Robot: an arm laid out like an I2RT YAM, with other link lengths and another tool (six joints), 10 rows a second.
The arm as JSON. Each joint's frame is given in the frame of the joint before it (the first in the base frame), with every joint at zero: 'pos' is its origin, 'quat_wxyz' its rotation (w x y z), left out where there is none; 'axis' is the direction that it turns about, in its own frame. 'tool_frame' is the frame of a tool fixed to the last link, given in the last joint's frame.
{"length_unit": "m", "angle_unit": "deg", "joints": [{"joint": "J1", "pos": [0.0, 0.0, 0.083], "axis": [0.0, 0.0, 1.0]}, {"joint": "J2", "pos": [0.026, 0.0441, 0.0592], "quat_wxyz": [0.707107, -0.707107, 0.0, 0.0], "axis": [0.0, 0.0, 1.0]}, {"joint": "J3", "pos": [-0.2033, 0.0, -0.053], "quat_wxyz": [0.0, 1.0, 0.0, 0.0], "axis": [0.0, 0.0, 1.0]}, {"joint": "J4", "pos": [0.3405, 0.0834, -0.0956], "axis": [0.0, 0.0, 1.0]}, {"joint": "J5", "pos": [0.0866, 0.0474, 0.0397], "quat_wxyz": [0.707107, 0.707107, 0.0, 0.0], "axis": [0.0, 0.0, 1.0]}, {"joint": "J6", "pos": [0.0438, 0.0, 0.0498], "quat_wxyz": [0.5, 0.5, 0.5, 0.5], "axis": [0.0, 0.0, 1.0]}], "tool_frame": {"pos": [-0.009, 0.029, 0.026], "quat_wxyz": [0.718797, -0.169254, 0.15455, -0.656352]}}
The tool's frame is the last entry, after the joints.
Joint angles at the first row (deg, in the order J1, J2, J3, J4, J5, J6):
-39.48 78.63 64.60 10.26 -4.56 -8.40
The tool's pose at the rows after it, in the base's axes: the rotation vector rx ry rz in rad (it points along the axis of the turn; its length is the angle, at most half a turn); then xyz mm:
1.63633 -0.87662 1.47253 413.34 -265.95 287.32
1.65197 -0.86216 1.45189 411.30 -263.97 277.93
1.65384 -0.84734 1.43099 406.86 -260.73 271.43
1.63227 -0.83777 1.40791 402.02 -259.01 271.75
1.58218 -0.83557 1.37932 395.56 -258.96 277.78
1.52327 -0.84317 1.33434 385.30 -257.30 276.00
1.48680 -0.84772 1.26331 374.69 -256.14 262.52
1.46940 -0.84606 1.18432 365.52 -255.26 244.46
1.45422 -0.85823 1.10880 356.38 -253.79 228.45
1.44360 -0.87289 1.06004 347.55 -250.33 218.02
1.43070 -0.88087 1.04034 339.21 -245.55 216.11
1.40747 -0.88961 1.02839 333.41 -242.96 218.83
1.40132 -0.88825 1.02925 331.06 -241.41 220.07
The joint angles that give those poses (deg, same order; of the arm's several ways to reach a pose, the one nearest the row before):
-39.42 78.45 63.35 10.11 -4.53 -8.71
-39.33 77.97 61.89 9.98 -4.49 -9.56
-39.22 76.60 59.92 9.91 -3.95 -10.63
-39.13 75.11 58.67 9.76 -2.46 -11.88
-39.13 73.28 57.71 9.85 0.21 -13.39
-39.11 70.43 54.72 10.87 3.92 -14.96
-39.14 68.16 50.96 11.77 7.77 -16.78
-39.13 66.76 47.53 12.34 11.25 -18.57
-39.13 65.43 44.51 12.47 14.76 -19.46
-39.13 63.40 41.69 12.21 17.17 -19.64
-39.14 60.42 39.24 11.59 18.46 -19.77
-39.13 58.22 37.89 11.31 19.81 -19.99
-39.14 57.12 37.21 11.20 19.97 -20.18

